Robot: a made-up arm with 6 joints. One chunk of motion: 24 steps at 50 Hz.
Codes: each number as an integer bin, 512 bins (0 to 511) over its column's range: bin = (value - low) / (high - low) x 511, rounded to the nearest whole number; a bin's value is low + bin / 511 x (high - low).
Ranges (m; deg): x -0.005..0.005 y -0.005..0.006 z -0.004..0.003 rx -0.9..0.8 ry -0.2..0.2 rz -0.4..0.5
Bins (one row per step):
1: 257 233 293 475 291 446
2: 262 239 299 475 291 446
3: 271 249 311 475 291 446
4: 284 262 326 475 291 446
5: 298 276 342 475 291 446
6: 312 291 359 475 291 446
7: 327 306 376 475 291 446
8: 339 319 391 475 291 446
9: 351 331 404 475 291 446
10: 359 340 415 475 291 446
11: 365 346 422 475 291 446
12: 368 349 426 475 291 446
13: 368 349 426 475 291 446
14: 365 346 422 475 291 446
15: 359 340 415 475 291 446
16: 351 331 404 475 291 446
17: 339 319 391 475 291 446
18: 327 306 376 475 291 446
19: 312 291 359 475 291 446
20: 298 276 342 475 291 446
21: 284 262 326 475 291 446
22: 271 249 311 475 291 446
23: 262 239 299 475 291 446
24: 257 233 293 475 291 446
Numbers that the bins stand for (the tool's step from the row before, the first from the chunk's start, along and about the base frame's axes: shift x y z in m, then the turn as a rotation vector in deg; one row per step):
1: 0.00003 0.00002 0.00001 0.680 0.028 0.386
2: 0.00013 0.00014 0.00010 0.680 0.028 0.386
3: 0.00030 0.00036 0.00026 0.680 0.028 0.386
4: 0.00056 0.00064 0.00047 0.680 0.028 0.386
5: 0.00083 0.00094 0.00068 0.680 0.028 0.386
6: 0.00111 0.00126 0.00092 0.680 0.028 0.386
7: 0.00140 0.00159 0.00115 0.680 0.028 0.386
8: 0.00163 0.00187 0.00136 0.680 0.028 0.386
9: 0.00187 0.00213 0.00153 0.680 0.028 0.386
10: 0.00203 0.00232 0.00168 0.680 0.028 0.386
11: 0.00214 0.00245 0.00178 0.680 0.028 0.386
12: 0.00220 0.00251 0.00184 0.680 0.028 0.386
13: 0.00220 0.00251 0.00184 0.680 0.028 0.386
14: 0.00214 0.00245 0.00178 0.680 0.028 0.386
15: 0.00203 0.00232 0.00168 0.680 0.028 0.386
16: 0.00187 0.00213 0.00153 0.680 0.028 0.386
17: 0.00163 0.00187 0.00136 0.680 0.028 0.386
18: 0.00140 0.00159 0.00115 0.680 0.028 0.386
19: 0.00111 0.00126 0.00092 0.680 0.028 0.386
20: 0.00083 0.00094 0.00068 0.680 0.028 0.386
21: 0.00056 0.00064 0.00047 0.680 0.028 0.386
22: 0.00030 0.00036 0.00026 0.680 0.028 0.386
23: 0.00013 0.00014 0.00010 0.680 0.028 0.386
24: 0.00003 0.00002 0.00001 0.680 0.028 0.386

